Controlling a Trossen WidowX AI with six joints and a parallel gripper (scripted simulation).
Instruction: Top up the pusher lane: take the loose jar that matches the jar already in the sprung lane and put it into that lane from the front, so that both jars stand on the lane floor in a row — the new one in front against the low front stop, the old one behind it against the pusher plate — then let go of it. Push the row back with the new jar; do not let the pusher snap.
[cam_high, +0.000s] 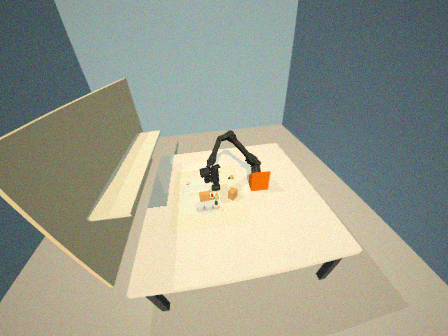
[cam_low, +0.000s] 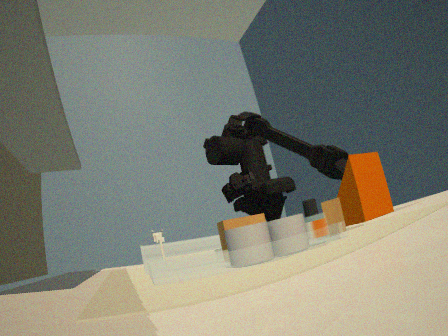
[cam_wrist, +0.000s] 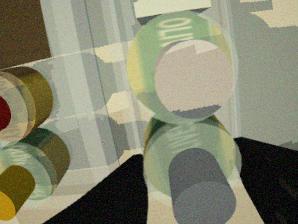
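The tan box is 120 mm behind my gripper tip and 70 mm to the left of it. Round my gripper tip: cream pusher plate 150 mm ahead, 30 mm to the right, 20 mm above; shelf 510 mm ahead, 340 mm above, 40 mm to the left.
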